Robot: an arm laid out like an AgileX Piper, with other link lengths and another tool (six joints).
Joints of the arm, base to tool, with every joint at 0 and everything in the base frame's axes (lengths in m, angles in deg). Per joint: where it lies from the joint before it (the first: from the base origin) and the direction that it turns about. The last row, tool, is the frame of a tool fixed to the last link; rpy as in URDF.
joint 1: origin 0 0 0.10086 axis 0 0 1
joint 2: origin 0 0 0 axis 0 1 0
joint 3: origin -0.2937 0 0.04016 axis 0 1 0
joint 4: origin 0.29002 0 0.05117 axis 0.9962 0 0.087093
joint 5: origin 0 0 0 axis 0 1 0
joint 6: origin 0.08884 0 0.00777 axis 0.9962 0 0.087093
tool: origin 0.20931 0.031 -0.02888 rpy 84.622 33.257 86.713
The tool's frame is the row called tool.
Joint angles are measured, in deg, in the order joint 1, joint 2, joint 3, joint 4, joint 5, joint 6. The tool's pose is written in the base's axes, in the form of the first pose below.
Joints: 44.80, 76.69, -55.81, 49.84, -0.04, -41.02
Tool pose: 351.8, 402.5, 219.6, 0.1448, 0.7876, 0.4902, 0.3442
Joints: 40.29, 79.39, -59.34, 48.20, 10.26, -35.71
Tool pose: 351.0, 401.1, 201.6, 0.1678, 0.8134, 0.4822, 0.2789
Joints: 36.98, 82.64, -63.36, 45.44, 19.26, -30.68
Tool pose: 349.3, 399.5, 185.2, 0.1826, 0.8365, 0.4661, 0.2227
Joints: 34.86, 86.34, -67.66, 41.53, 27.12, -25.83
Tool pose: 346.8, 397.2, 166.8, 0.1901, 0.8598, 0.4403, 0.1753
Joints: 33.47, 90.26, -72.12, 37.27, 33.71, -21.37
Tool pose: 347.0, 392.8, 148.3, 0.1962, 0.8805, 0.4088, 0.1384
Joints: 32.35, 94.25, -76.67, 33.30, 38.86, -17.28
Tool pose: 353.2, 386.9, 132.2, 0.2065, 0.8955, 0.3778, 0.1129
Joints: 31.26, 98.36, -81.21, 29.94, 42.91, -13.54
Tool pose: 364.4, 380.6, 117.3, 0.2222, 0.9053, 0.3494, 0.0943
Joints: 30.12, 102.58, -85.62, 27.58, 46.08, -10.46
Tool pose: 378.6, 375.2, 102.8, 0.2411, 0.9107, 0.3259, 0.0790
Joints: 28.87, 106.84, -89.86, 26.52, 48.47, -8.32
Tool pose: 394.4, 371.7, 89.3, 0.2608, 0.9119, 0.3101, 0.0650
